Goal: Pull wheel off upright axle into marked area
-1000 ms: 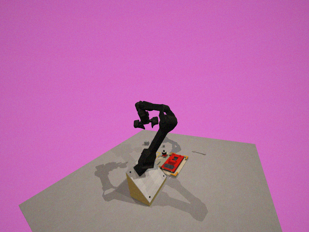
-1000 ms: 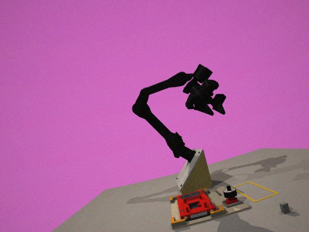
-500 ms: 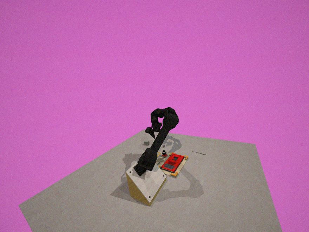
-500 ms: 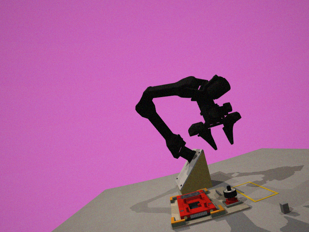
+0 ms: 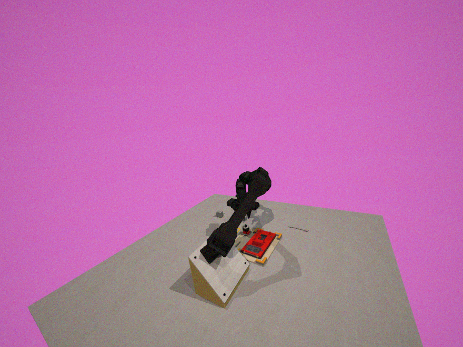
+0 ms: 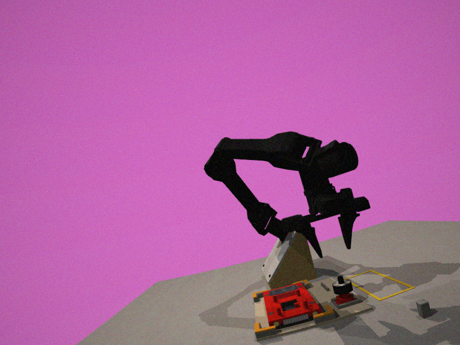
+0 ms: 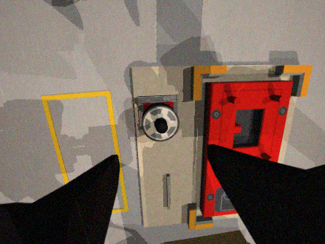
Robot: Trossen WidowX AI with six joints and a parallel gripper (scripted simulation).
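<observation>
My gripper tip is 70 mm above the black wheel. From my gripper tip the other things lie so: thin grey bar 170 mm ahead, 260 mm to the right, 110 mm below.
</observation>
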